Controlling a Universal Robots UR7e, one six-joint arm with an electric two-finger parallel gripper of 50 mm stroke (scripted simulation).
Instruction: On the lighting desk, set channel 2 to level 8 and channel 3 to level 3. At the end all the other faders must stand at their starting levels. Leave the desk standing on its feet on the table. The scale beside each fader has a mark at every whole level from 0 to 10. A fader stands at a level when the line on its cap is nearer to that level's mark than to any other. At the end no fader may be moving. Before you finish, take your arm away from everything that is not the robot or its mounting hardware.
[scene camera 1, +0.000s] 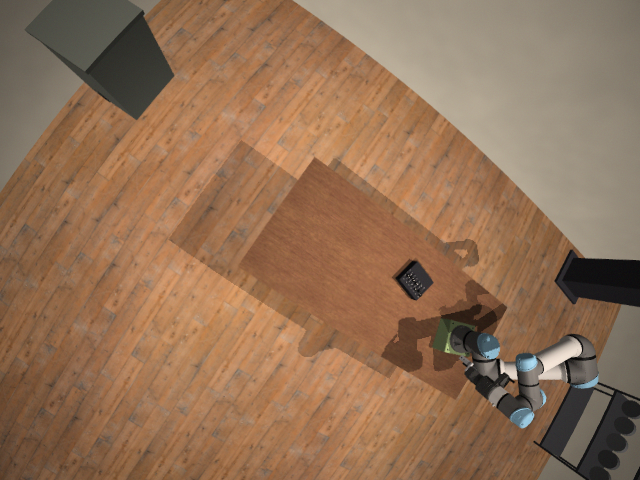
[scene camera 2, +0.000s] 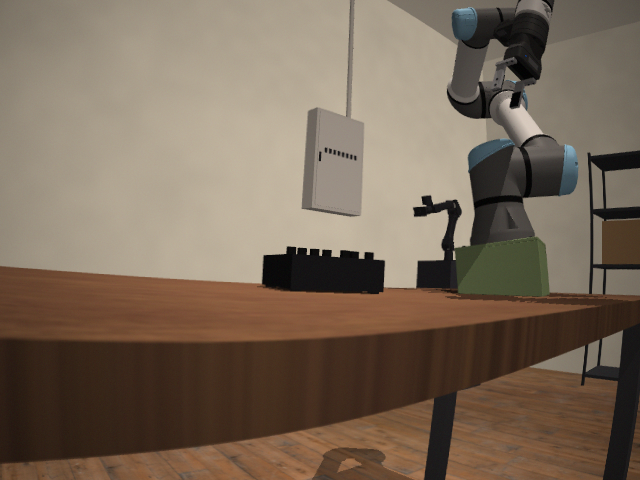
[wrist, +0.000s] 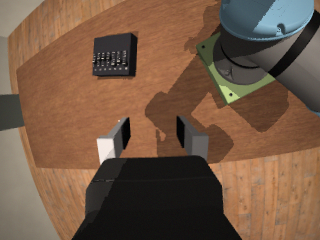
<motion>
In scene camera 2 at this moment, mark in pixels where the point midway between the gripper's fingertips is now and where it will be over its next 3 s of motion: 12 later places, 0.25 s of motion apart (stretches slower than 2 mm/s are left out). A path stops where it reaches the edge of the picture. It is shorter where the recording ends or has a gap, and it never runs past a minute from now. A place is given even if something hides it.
The gripper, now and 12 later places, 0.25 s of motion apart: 505, 98; 497, 100; 483, 103; 462, 110; 439, 118; 408, 133; 378, 150; 354, 166; 337, 178; 329, 184; 326, 186; 326, 186; 331, 193
</motion>
